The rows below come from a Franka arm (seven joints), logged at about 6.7 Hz.
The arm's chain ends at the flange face. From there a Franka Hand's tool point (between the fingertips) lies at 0.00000 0.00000 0.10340 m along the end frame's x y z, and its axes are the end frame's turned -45 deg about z.
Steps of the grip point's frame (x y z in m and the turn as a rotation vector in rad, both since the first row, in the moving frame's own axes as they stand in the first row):
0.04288, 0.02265, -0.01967, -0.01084, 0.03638, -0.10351
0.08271, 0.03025, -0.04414, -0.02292, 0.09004, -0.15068
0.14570, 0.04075, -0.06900, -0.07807, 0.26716, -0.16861
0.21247, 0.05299, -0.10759, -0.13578, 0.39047, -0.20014
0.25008, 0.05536, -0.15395, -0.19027, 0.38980, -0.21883
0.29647, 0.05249, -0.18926, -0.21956, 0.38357, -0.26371
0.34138, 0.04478, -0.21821, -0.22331, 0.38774, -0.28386
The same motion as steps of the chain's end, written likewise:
0.04299, -0.01226, -0.01960, 0.01806, 0.03339, -0.10351
0.07203, -0.03159, -0.04369, 0.04746, 0.07987, -0.15068
0.10820, -0.05852, -0.06503, 0.13371, 0.24411, -0.16861
0.15240, -0.09101, -0.09891, 0.18009, 0.37211, -0.20014
0.17678, -0.11912, -0.14441, 0.14109, 0.41017, -0.21883
0.20612, -0.15536, -0.17938, 0.11597, 0.42648, -0.26371
0.23211, -0.19207, -0.20810, 0.11627, 0.43208, -0.28386

